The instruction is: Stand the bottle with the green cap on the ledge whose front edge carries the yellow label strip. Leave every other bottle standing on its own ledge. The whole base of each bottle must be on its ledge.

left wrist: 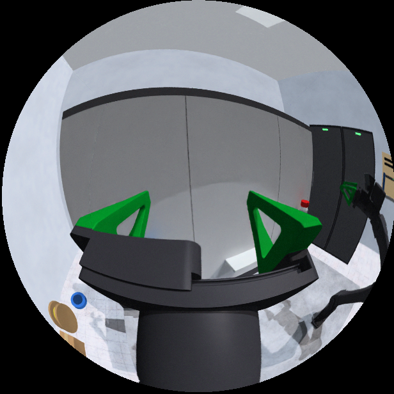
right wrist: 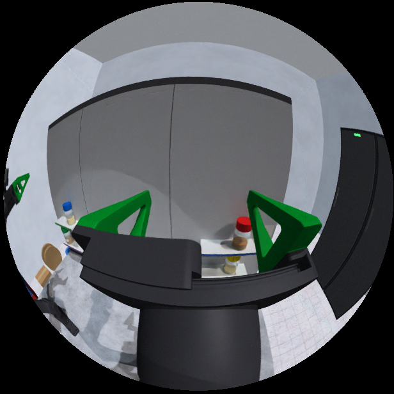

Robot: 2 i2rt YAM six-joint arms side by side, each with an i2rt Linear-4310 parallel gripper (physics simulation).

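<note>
The green-cap bottle (right wrist: 68,238) stands on a lower ledge (right wrist: 75,246) at the far left of the right wrist view, below a blue-cap bottle (right wrist: 69,213) on an upper ledge (right wrist: 61,223). A red-cap bottle (left wrist: 304,204) (right wrist: 242,236) stands on a blue-strip ledge (right wrist: 214,247); below it a yellow-cap bottle (right wrist: 230,265) stands on another ledge (right wrist: 209,271), whose front edge is hidden. No yellow strip shows. My left gripper (left wrist: 198,196) (right wrist: 28,175) is open and empty, above a white ledge (left wrist: 239,262). My right gripper (right wrist: 198,195) (left wrist: 341,184) is open and empty, before the red-cap bottle.
A grey wall panel (left wrist: 150,150) (right wrist: 225,140) rises behind the ledges. Tall black cabinets (left wrist: 327,185) (right wrist: 347,210) stand at the right. A blue round object (left wrist: 78,300) and a brown round object (left wrist: 65,319) (right wrist: 51,256) lie at the lower left.
</note>
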